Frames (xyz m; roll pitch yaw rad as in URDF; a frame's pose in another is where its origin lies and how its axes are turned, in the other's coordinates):
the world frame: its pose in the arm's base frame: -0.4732 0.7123 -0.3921 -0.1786 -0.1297 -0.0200
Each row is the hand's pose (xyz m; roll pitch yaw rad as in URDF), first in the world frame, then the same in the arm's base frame.
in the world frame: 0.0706 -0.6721 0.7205 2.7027 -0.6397 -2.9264
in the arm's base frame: -0.5210 0.1797 0.4385 2.9372 -0.5367 -3.0888
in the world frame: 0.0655 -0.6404 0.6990 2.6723 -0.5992 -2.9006
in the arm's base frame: -0.5220 0.2071 0.4113 2.9048 -0.5022 -3.0544
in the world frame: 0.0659 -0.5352 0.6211 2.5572 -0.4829 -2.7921
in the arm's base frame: -0.5075 0.2966 0.3168 2.7880 -0.4103 -2.9239
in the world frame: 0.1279 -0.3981 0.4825 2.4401 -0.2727 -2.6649
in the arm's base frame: -0.4231 0.4052 0.1654 2.6638 -0.2321 -2.7526
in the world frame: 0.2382 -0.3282 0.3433 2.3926 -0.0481 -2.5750
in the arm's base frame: -0.2935 0.4467 0.0315 2.6125 -0.0324 -2.6155
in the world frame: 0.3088 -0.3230 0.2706 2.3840 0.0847 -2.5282
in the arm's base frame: -0.2143 0.4373 -0.0312 2.6051 0.0870 -2.5408
